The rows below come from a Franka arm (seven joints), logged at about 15 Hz.
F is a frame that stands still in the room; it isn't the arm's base.
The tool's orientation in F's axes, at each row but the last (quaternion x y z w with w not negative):
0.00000 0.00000 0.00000 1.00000
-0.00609 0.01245 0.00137 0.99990
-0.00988 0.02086 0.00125 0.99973
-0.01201 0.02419 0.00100 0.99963
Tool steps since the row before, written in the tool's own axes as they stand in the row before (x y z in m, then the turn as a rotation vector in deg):
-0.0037 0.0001 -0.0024 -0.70 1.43 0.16
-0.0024 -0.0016 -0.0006 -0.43 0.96 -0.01
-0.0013 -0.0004 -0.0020 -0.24 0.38 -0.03
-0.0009 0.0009 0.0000 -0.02 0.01 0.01
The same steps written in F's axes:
-0.0037 0.0001 -0.0024 -0.70 1.43 0.16
-0.0024 -0.0016 -0.0005 -0.43 0.96 -0.01
-0.0014 -0.0004 -0.0019 -0.24 0.38 -0.03
-0.0009 0.0009 0.0000 -0.02 0.01 0.01

